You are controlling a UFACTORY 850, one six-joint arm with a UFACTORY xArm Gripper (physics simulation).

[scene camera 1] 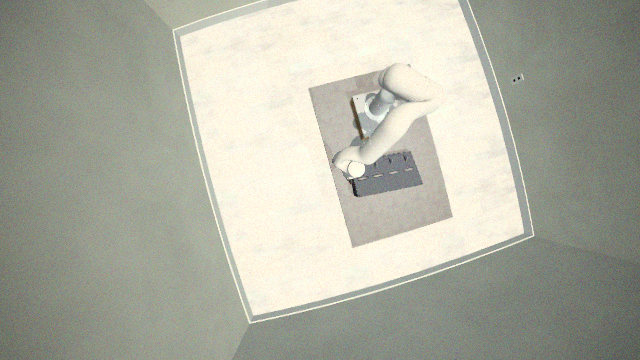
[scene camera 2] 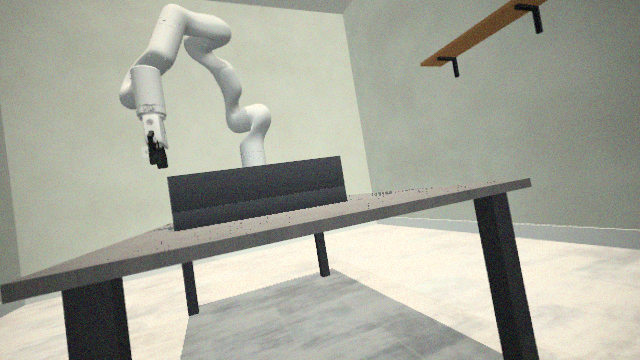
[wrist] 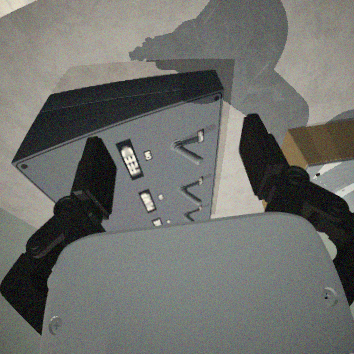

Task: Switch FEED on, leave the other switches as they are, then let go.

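Note:
The dark switch panel stands on the table. In the wrist view the FEED label shows between the fingers, with a small ON label beside it and an OFF label farther right. The FEED lever leans much like the lever beside it; I cannot tell its on or off position for sure. My gripper is open and empty, high above the panel's left end in scene view 2, apart from the levers. The arm hides it in scene view 1.
More labels and a third lever run toward the gripper housing, which hides the rest of the panel. The robot's wood-sided base stands near the panel on the table. A wall shelf is at the upper right.

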